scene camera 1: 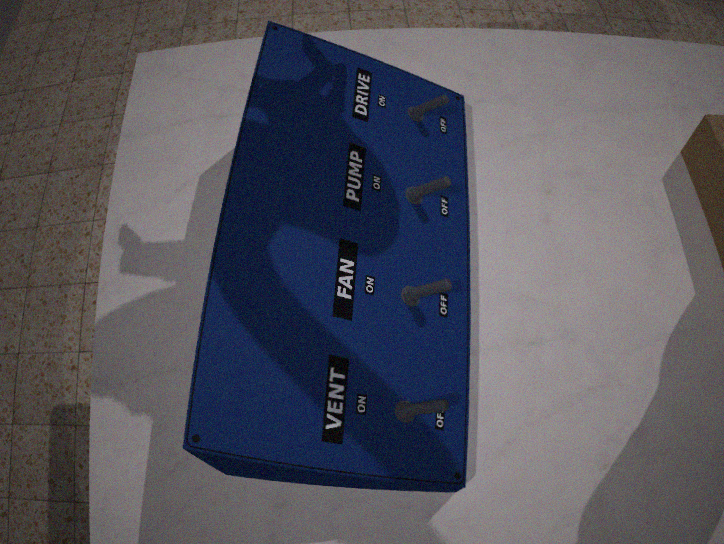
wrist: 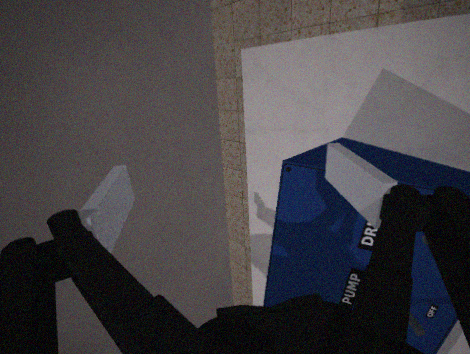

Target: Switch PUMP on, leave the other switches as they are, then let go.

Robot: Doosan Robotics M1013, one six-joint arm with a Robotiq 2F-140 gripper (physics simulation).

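Places are measured from the arm's base along level axes (x ahead, y left, z up), in metres.
Pixels of known places: gripper, between the fingertips: (wrist: pixel 230 171).
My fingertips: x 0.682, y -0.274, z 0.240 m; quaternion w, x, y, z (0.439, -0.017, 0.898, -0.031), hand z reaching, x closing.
Ahead of a thing's pixels: the offset from my fingertips to its top centre. "spot": to the spot under its first point. Level surfaces: height alone.
A blue switch panel (scene camera 1: pixel 234 374) (wrist: pixel 295 260) carries four grey toggle levers. The PUMP lever @[spot: dx -0.106, dy +0.263, dz -0.235 m] (scene camera 1: pixel 430 190) leans toward its OFF label. The DRIVE lever @[spot: dx -0.116, dy +0.143, dz -0.235 m] (scene camera 1: pixel 429 107), the FAN lever @[spot: dx -0.094, dy +0.380, dz -0.232 m] (scene camera 1: pixel 427 290) and the VENT lever @[spot: dx -0.083, dy +0.498, dz -0.232 m] (scene camera 1: pixel 422 408) lean toward OFF too. In the wrist view the PUMP label @[dx -0.026, dy +0.250, dz -0.220 m] (wrist: pixel 351 288) shows beside my dark finger linkage, which hides much of the panel. My gripper (wrist: pixel 230 171) is wide open and empty, with one pale fingertip over the DRIVE end of the panel and the other left of it. The gripper does not show in the scene view.
The panel stands on a pale table @[dz -0.348 m] (scene camera 1: pixel 556 233) (wrist: pixel 295 95). A brown box (scene camera 1: pixel 709 169) stands at the right edge of the scene view. Tiled floor (scene camera 1: pixel 46 233) (wrist: pixel 230 175) lies beyond the table edge. Shadows of the arm fall on panel and table.
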